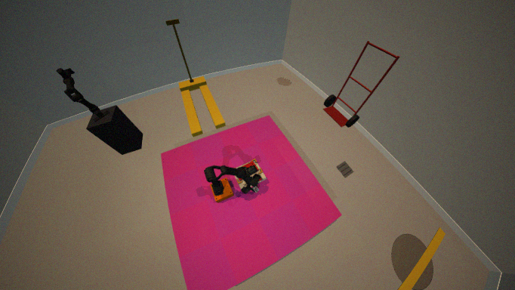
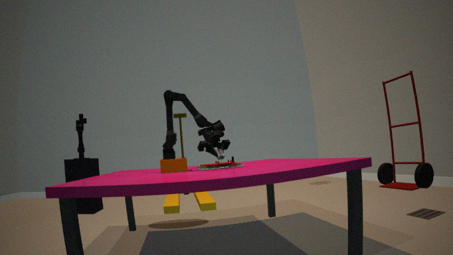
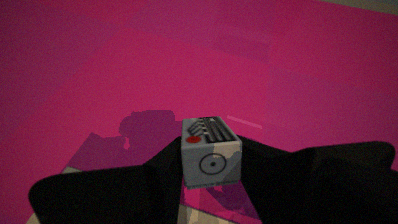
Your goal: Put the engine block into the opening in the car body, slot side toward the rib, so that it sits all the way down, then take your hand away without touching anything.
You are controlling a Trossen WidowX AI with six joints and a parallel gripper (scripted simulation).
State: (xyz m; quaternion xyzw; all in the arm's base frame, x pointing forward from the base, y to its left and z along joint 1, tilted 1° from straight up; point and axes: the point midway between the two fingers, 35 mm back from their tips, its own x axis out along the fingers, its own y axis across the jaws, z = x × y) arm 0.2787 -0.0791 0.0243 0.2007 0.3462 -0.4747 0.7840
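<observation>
My gripper tip is now 10 mm to the right of the grey engine block, 10 mm below it and 10 mm past it.
</observation>
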